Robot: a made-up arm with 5 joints.
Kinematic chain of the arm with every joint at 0, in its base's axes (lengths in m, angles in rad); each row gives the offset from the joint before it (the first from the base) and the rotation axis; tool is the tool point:
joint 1: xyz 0 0 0.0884 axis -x
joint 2: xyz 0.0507 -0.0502 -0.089 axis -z
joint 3: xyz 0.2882 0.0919 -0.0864 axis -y
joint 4: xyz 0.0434 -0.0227 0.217 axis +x
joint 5: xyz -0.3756 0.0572 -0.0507 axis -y
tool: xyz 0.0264 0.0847 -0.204
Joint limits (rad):
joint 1: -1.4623..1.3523
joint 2: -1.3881..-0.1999
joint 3: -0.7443..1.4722
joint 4: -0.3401..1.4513
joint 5: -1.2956..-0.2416
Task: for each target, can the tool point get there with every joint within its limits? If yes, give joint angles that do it. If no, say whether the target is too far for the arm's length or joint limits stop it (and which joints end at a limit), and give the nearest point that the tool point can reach.
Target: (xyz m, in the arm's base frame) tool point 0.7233 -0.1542 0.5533
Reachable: no: joint limits stop it (at a limit: joint 2, joint 3, joint 4, joint 5) | nearest point 0.2270 -0.1421 0.5170 | short by 0.498 m
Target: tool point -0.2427 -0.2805 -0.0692
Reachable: yes | joints 1.1195 -0.5820 0.4277 0.0568 -1.1810
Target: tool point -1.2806 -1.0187 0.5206
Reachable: no: too far | nearest point -0.2785 -0.5092 0.1552 | short by 1.182 m
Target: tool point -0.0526 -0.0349 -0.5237
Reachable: yes | joints 0.3705 -0.9832 1.2077 0.0332 -0.6419
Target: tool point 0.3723 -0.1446 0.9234
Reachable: no: joint limits stop it (at a limit: joint 2, joint 3, joint 4) | nearest point 0.2210 -0.0774 0.5356 | short by 0.422 m
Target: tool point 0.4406 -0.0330 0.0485
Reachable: no: joint limits stop it (at a limit: joint 1, joint 2, joint 3, joint 4, joint 5) | nearest point 0.0065 0.0262 0.0316 | short by 0.438 m
